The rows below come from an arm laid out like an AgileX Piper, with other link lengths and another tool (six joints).
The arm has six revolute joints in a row. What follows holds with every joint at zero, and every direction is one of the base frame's. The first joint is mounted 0.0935 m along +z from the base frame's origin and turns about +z. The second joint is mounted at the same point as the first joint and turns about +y. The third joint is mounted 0.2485 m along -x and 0.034 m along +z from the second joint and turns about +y. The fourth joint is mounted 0.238 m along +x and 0.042 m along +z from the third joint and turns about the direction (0.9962, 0, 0.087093). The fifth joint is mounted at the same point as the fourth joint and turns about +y. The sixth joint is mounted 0.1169 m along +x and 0.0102 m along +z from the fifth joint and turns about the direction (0.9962, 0, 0.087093). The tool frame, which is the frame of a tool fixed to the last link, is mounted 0.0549 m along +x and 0.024 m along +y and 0.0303 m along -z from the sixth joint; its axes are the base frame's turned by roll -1.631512, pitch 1.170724 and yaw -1.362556 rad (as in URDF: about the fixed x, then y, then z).
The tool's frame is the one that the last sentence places.
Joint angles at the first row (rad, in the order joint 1, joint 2, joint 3, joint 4, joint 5, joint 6):
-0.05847 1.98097 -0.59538 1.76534 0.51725 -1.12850
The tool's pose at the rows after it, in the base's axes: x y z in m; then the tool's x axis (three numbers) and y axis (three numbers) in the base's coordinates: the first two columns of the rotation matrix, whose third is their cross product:
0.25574 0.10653 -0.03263 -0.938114 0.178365 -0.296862 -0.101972 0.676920 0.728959
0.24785 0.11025 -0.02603 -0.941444 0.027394 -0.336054 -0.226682 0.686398 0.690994
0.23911 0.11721 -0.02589 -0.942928 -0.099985 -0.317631 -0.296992 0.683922 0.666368
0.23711 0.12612 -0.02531 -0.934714 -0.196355 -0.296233 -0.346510 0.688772 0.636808
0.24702 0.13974 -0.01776 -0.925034 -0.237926 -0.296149 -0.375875 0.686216 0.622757
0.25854 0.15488 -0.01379 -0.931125 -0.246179 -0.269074 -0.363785 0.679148 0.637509
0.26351 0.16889 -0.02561 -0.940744 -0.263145 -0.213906 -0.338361 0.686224 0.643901
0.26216 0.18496 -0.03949 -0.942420 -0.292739 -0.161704 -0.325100 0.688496 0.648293
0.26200 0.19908 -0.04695 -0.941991 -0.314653 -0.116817 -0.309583 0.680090 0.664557
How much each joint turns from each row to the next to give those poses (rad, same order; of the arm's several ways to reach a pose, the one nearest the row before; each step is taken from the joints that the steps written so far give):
0.00593 -0.03489 -0.01628 -0.09769 0.02242 -0.01360
0.02419 -0.04018 -0.02018 -0.16522 -0.00106 0.04267
0.04670 -0.00601 -0.03485 -0.18402 -0.00096 0.11593
0.06353 -0.00001 -0.04939 -0.16822 -0.01050 0.14661
0.05936 0.00315 -0.07553 -0.11790 0.00917 0.14691
0.04362 0.04011 -0.09320 -0.08635 0.03730 0.14069
0.04777 0.08111 -0.07972 -0.06534 0.01395 0.10750
0.05508 0.07729 -0.06400 -0.04266 0.01178 0.07578
0.03650 0.06237 -0.06729 -0.02658 0.03859 0.05672

